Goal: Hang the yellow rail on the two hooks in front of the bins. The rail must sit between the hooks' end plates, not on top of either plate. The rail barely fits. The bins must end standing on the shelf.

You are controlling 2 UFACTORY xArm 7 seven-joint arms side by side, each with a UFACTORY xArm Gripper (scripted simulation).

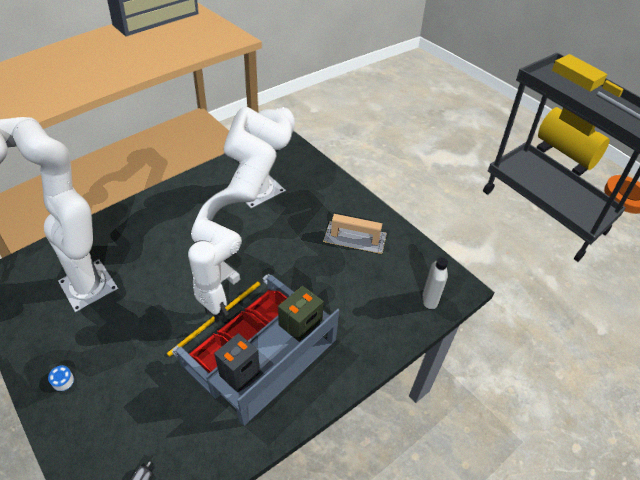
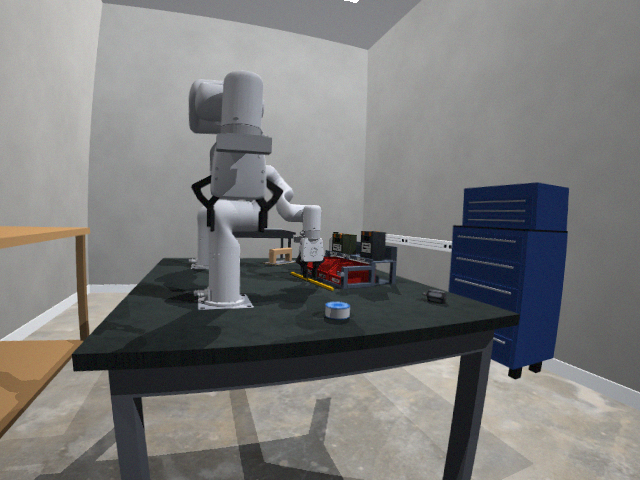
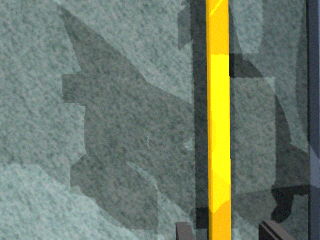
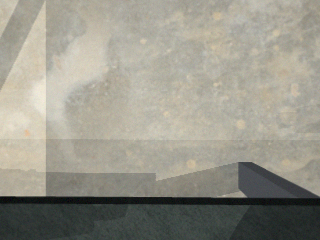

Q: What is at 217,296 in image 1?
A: My left gripper.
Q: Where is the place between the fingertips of my left gripper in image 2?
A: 309,277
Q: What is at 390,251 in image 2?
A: A grey-blue shelf.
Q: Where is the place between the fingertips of my right gripper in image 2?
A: At 237,231
